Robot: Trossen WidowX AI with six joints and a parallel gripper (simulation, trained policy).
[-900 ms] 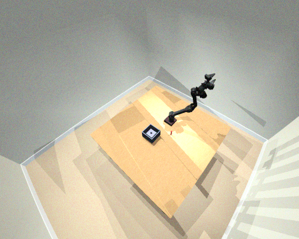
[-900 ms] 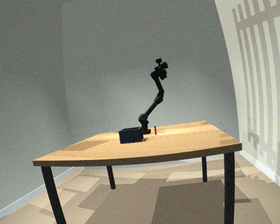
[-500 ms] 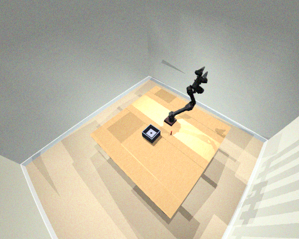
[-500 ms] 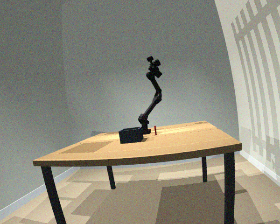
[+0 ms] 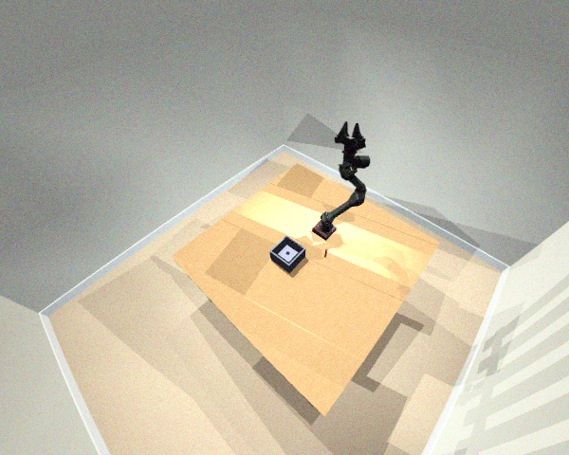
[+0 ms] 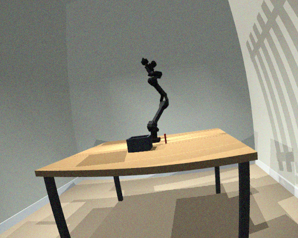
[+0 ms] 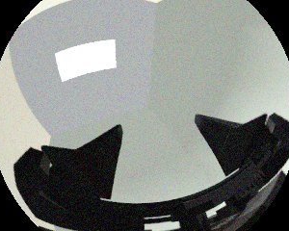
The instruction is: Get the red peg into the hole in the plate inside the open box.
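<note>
The red peg is 740 mm below my gripper tip, 280 mm ahead of it and 70 mm to the left of it. Round my gripper tip: pale plate 730 mm below, 410 mm ahead, 130 mm to the right; then dark box 750 mm below, 410 mm ahead, 130 mm to the right.
</note>
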